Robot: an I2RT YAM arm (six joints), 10 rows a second.
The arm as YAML. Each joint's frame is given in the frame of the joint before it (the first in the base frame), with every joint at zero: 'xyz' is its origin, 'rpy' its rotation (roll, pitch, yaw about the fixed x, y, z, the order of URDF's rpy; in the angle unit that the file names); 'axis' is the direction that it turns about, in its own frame. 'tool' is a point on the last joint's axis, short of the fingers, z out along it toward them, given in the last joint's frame.
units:
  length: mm
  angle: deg
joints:
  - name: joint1
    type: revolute
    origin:
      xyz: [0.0, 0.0, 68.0]
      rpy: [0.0, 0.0, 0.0]
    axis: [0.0, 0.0, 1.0]
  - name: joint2
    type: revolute
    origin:
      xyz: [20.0, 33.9, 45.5]
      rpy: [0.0, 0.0, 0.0]
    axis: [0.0, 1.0, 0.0]
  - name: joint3
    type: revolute
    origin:
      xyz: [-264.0, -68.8, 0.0]
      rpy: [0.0, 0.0, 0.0]
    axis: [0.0, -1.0, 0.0]
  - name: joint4
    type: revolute
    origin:
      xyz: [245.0, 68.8, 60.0]
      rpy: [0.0, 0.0, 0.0]
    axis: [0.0, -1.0, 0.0]
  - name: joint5
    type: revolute
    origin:
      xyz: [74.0, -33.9, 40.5]
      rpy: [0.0, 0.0, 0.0]
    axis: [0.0, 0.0, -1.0]
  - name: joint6
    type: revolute
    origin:
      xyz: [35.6, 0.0, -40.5]
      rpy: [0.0, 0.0, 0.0]
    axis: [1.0, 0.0, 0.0]
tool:
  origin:
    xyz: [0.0, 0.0, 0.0]
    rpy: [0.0, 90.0, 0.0]
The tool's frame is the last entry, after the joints.
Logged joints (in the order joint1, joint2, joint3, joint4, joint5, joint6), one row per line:
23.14, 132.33, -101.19, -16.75, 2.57, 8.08
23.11, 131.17, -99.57, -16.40, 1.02, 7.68
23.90, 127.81, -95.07, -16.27, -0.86, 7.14
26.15, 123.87, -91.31, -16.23, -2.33, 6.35
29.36, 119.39, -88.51, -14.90, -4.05, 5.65
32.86, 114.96, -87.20, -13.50, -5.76, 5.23
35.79, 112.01, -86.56, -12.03, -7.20, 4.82
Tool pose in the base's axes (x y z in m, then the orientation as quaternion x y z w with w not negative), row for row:
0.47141, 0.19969, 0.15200, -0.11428, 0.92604, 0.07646, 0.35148
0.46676, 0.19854, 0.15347, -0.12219, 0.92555, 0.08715, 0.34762
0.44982, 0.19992, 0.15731, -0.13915, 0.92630, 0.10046, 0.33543
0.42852, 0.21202, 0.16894, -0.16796, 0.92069, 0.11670, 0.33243
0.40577, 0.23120, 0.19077, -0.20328, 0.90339, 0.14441, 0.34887
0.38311, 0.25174, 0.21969, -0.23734, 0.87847, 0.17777, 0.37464
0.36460, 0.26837, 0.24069, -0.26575, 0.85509, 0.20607, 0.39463
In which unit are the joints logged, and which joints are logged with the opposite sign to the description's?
The joints are logged in degrees. Opposite sign: joint3.
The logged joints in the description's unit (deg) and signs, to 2 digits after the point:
23.14, 132.33, 101.19, -16.75, 2.57, 8.08
23.11, 131.17, 99.57, -16.40, 1.02, 7.68
23.90, 127.81, 95.07, -16.27, -0.86, 7.14
26.15, 123.87, 91.31, -16.23, -2.33, 6.35
29.36, 119.39, 88.51, -14.90, -4.05, 5.65
32.86, 114.96, 87.20, -13.50, -5.76, 5.23
35.79, 112.01, 86.56, -12.03, -7.20, 4.82

